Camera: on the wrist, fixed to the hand. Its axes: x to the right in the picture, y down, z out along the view.
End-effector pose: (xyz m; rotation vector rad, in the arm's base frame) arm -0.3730 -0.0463 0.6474 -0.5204 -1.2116 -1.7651
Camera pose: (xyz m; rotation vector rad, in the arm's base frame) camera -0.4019 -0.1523 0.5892 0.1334 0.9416 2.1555
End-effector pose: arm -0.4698 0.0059 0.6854 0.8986 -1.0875 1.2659
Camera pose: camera -0.4133 0.1160 0.6738 1.1751 -0.6150 -0.6049
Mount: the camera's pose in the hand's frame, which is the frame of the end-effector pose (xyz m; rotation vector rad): 0.0178 -0.0427 -0.1154 -0.5857 -0.4915 -1.6256
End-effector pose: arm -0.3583 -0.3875 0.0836 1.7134 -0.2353 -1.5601
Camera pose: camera -0.2653 -0.3213 0.0344 -0.7805 -1.5131 2.5521
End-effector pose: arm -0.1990 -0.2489 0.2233 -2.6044 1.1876 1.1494
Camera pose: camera -0.0927 -0.2687 0.2847 -2.0869 -1.3190 1.4108
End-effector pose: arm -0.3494 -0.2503 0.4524 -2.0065 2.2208 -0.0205
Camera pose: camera -0.3226 -0.2827 0.5694 -2.9630 -0.0813 0.8482
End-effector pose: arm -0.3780 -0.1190 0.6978 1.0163 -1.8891 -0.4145
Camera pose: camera -0.2641 -0.1447 0.7406 1.9034 -0.7103 -2.1028
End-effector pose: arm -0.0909 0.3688 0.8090 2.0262 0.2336 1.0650
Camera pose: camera -0.1585 0.4720 0.8241 0.9117 0.9335 -0.3762
